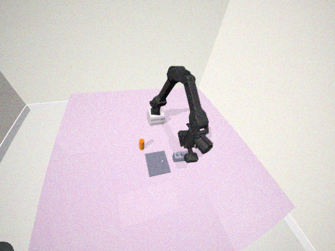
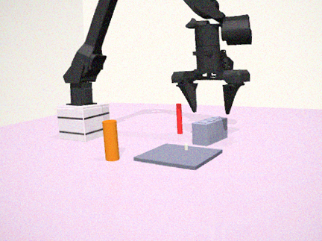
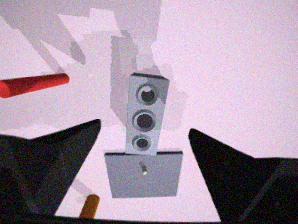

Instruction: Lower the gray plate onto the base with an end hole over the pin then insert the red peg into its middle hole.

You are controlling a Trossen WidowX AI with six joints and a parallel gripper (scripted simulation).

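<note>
Right now the gray plate is 3 cm below my gripper tip. From my gripper tip the other things lie so: gray base 13 cm to the right, 6 cm below, 2 cm ahead; then orange cylinder 23 cm to the right, 9 cm behind, 3 cm below; then red peg 12 cm behind, 3 cm to the left, 3 cm below.
</note>
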